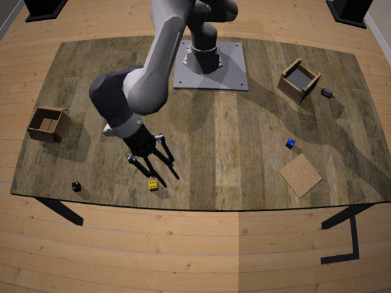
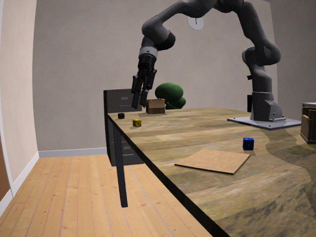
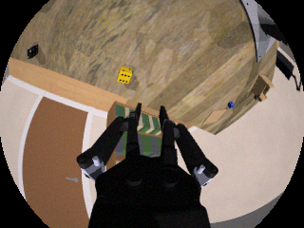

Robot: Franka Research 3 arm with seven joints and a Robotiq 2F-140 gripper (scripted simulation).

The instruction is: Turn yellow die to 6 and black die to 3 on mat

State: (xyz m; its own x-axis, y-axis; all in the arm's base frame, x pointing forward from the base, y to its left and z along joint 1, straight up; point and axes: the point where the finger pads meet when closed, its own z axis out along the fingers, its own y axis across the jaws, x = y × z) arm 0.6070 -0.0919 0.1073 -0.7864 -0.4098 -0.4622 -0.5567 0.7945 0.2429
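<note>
The yellow die is 11 cm below my hand and 6 cm to the right of it. The rest, counted from my hand: tan mat: 51 cm to the left, 12 cm below, 8 cm behind; blue die: 47 cm to the left, 21 cm behind, 11 cm below; black die: 36 cm to the right, 11 cm below, 4 cm ahead.
</note>
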